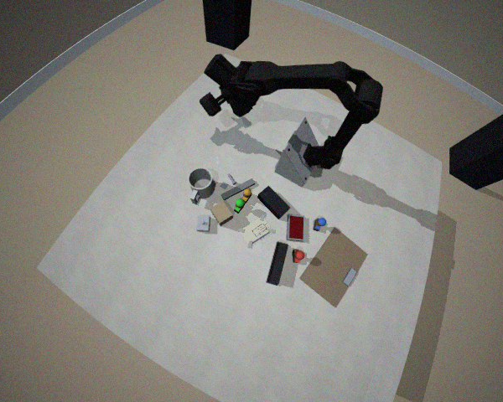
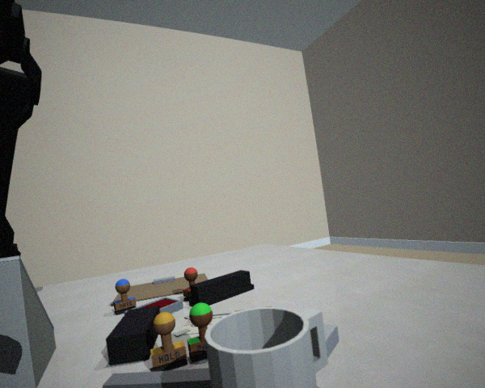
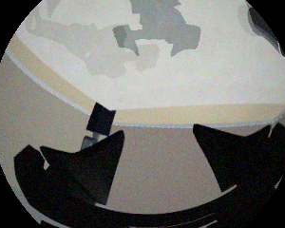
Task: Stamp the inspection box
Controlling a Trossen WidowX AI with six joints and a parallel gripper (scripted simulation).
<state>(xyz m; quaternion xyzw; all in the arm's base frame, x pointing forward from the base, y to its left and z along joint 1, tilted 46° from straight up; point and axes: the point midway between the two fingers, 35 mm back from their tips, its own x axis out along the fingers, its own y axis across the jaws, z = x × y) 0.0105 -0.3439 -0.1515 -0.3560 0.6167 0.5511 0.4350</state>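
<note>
Right now the green-knobbed stamp is 280 mm ahead of my gripper tip, 230 mm to the left of it and 170 mm below it. The rest, counted from my gripper tip: mug: 290 mm ahead, 150 mm below, 80 mm to the left; then small brown box: 330 mm ahead, 190 mm to the left, 170 mm below; then yellow-knobbed stamp: 230 mm to the left, 230 mm ahead, 170 mm below.
</note>
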